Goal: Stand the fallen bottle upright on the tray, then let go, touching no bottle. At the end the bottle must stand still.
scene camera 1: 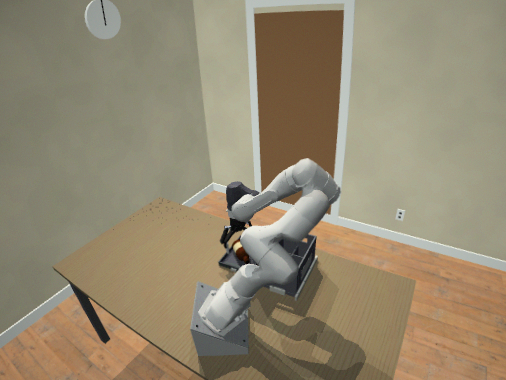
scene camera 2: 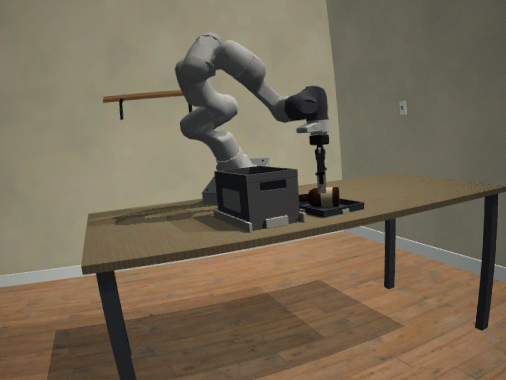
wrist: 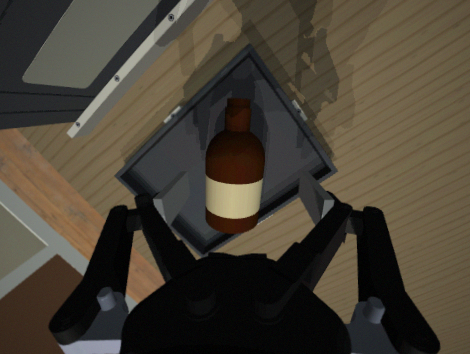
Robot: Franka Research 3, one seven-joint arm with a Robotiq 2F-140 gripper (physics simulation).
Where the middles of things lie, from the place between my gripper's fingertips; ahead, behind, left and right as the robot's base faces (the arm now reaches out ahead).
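Brown bottle (wrist: 235,158): my hand is 3 cm above it, 1 cm short of it and 1 cm to the left of it.
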